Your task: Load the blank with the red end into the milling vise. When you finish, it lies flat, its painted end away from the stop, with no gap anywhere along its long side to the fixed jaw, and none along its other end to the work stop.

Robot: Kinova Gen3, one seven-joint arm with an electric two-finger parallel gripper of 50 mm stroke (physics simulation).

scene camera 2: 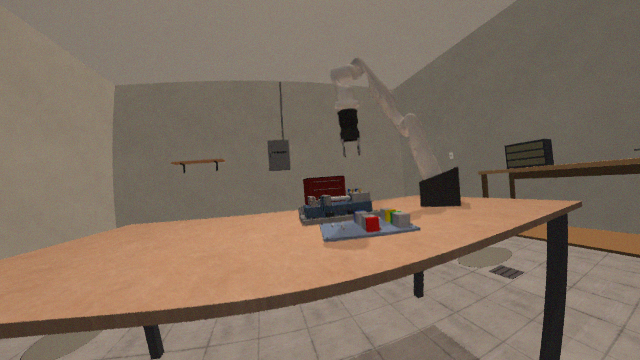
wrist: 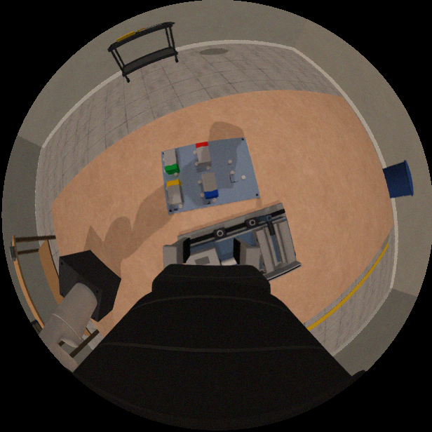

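Note:
The blank with the red end [scene camera 2: 372, 223] [wrist: 203, 156] lies on the blue tray [scene camera 2: 350, 234] [wrist: 225, 148], its red end toward the tray's far edge in the wrist view. The milling vise [scene camera 2: 340, 207] [wrist: 286, 240] stands on the table beside the tray; part of it is hidden behind the gripper body in the wrist view. My gripper [scene camera 2: 351, 154] [wrist: 211, 246] is open and empty, pointing down. It hangs high above the vise area, well away from the blank. The contact faces of the jaws and the work stop are too small or hidden to tell apart.
Blanks with green [wrist: 170, 158], yellow [wrist: 174, 194] and blue [wrist: 210, 182] ends lie near the red-ended one, among small pegs. A red toolbox [scene camera 2: 324, 188] stands behind the vise in the scene view. The arm's black base [scene camera 2: 440, 189] [wrist: 90, 280] stands on the table.

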